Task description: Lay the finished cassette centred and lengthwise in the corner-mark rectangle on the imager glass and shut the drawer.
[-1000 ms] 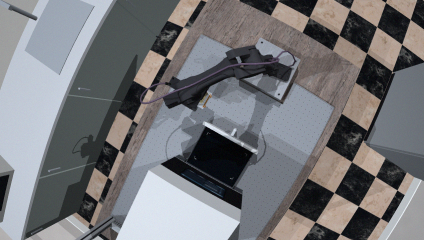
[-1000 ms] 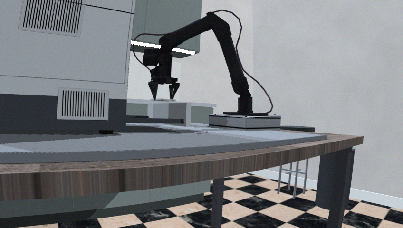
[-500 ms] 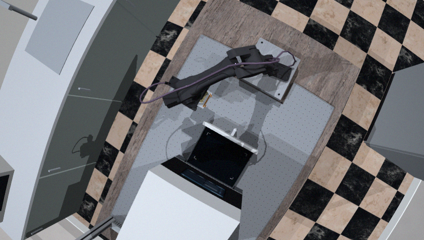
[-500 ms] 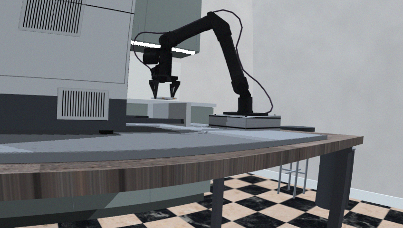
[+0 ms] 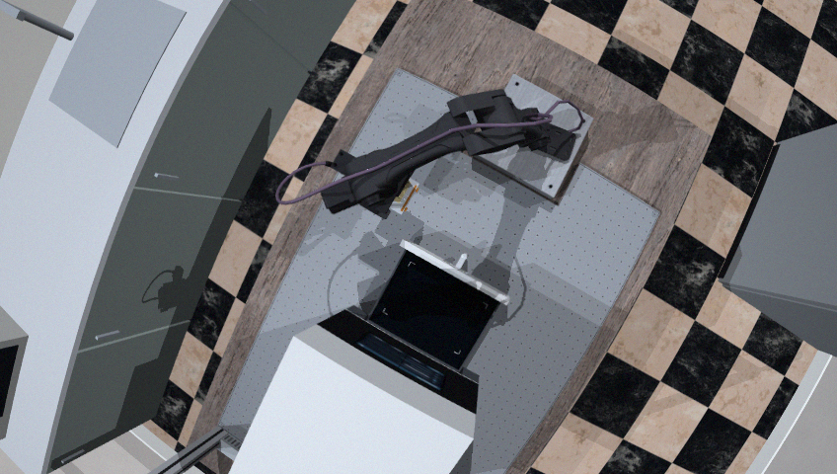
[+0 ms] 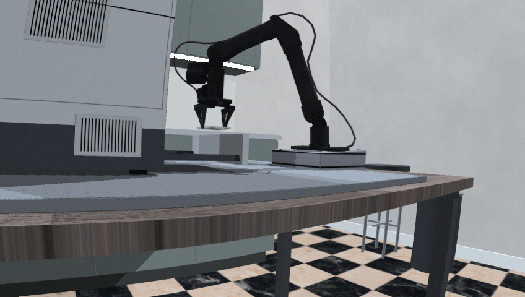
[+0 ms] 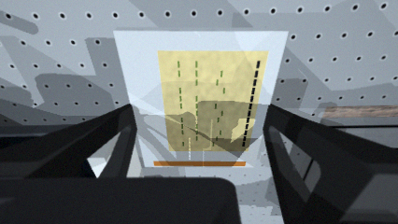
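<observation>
The imager drawer is 24 cm ahead of my hand, 18 cm to the left of it and 7 cm below it. From my hand the other things lie so: cassette FINISHED: right at my hand.
</observation>
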